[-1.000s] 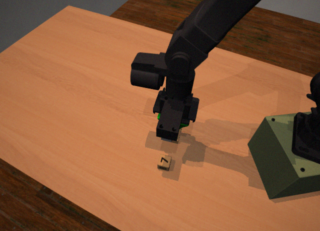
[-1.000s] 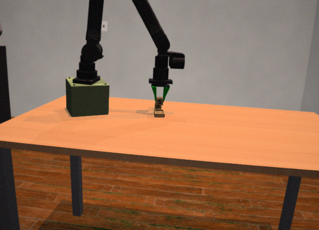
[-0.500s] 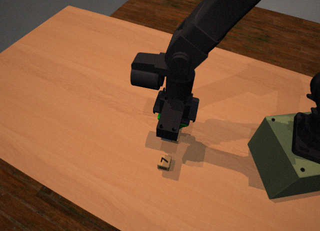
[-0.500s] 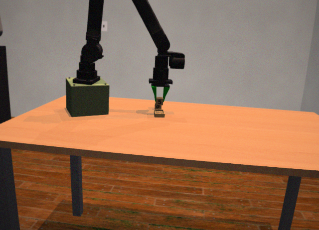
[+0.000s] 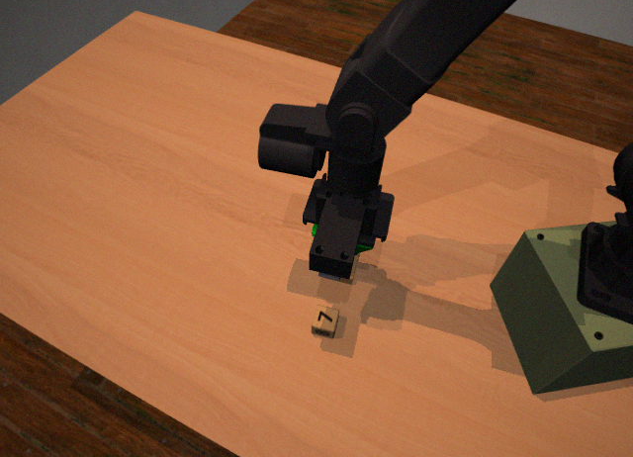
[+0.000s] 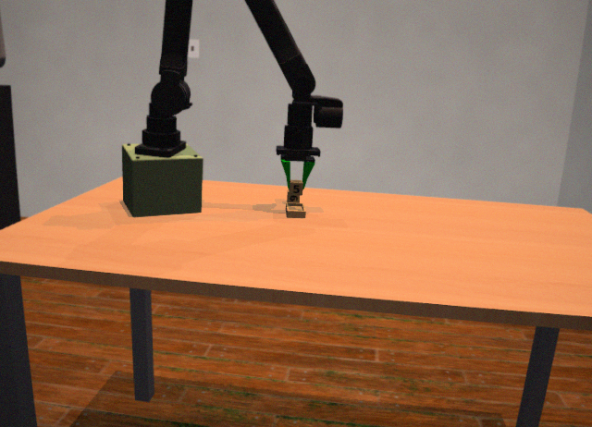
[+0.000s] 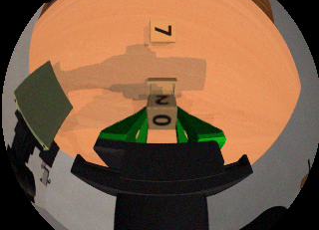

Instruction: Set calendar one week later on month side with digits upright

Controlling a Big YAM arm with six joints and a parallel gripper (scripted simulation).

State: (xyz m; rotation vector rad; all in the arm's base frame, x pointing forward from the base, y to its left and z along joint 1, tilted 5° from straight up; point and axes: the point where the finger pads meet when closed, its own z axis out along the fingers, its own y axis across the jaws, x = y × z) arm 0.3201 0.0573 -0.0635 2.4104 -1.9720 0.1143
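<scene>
My gripper is now 6 cm above the tray and 2 cm to the left of it.
</scene>
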